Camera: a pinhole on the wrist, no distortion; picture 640 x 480 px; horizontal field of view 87.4 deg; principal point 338.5 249.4 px. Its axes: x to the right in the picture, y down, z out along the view. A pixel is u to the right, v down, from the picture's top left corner.
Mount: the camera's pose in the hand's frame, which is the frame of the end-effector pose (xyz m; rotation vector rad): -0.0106 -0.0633 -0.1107 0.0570 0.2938 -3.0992
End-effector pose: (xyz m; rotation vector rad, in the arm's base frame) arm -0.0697 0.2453 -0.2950 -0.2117 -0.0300 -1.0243
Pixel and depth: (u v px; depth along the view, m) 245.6 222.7 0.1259
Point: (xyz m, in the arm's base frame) -0.1231 0.1935 -0.2645
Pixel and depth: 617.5 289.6 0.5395
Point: -0.4924 0.6007 0.0657
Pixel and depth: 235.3 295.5 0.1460
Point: -0.1448 0.1709 -0.2437
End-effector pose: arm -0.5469 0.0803 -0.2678 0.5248 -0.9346 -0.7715
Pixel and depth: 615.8 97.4 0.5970
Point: -1.1504 0.5063 -0.2302
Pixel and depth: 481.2 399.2 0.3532
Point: -0.8832 0.0159 -0.4534
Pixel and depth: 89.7 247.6 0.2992
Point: -0.6782 -0.1608 -0.1465
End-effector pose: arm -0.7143 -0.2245 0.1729 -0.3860 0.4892 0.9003
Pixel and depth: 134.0 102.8 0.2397
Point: -0.6115 -0.0685 0.2279
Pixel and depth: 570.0 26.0 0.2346
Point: -0.8120 -0.2473 0.3884
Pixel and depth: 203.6 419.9 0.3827
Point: -0.3227 -0.1991 0.3274
